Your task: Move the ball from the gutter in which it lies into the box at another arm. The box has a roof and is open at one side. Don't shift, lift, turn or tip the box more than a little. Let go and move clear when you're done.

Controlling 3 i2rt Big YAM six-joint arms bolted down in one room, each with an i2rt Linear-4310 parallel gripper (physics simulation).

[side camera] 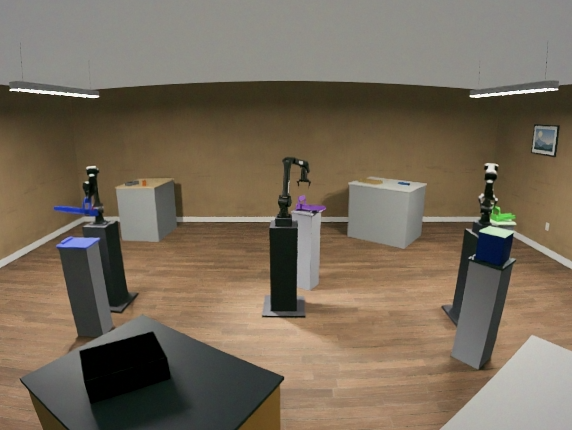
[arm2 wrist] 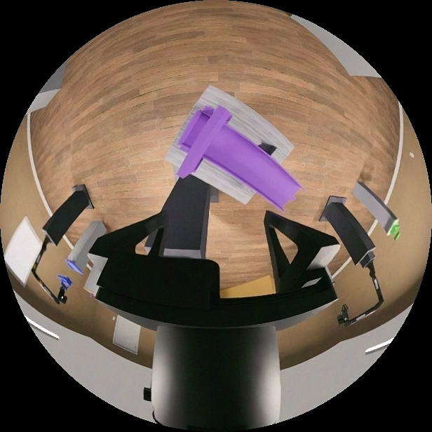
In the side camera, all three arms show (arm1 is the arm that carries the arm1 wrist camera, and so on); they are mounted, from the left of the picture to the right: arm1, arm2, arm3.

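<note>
A blue gutter (arm2 wrist: pixel 65 281) (side camera: pixel 75 209) hangs in the air beside arm1; arm1's gripper (side camera: pixel 87 199), small and dark, is shut on its handle. A tiny reddish spot shows near the gutter's right end in the side camera; I cannot tell whether it is the ball. Arm2's gripper (arm2 wrist: pixel 216 215) (side camera: pixel 304 185) is open and empty above the purple gutter (arm2 wrist: pixel 250 162) (side camera: pixel 312 207), where no ball shows. A navy box (side camera: pixel 494 248) with a pale green roof stands near arm3; its open side is hidden. Arm3's gripper (arm2 wrist: pixel 344 309) is too small to read.
The purple gutter lies on a pale pedestal (arm2 wrist: pixel 235 191) (side camera: pixel 308 250). A green gutter (arm2 wrist: pixel 395 230) (side camera: pixel 502 216) lies beside arm3. A grey pedestal (side camera: pixel 85 295) with a blue top stands before arm1. A black block (side camera: pixel 125 367) stands on the dark front table (side camera: pixel 220 370).
</note>
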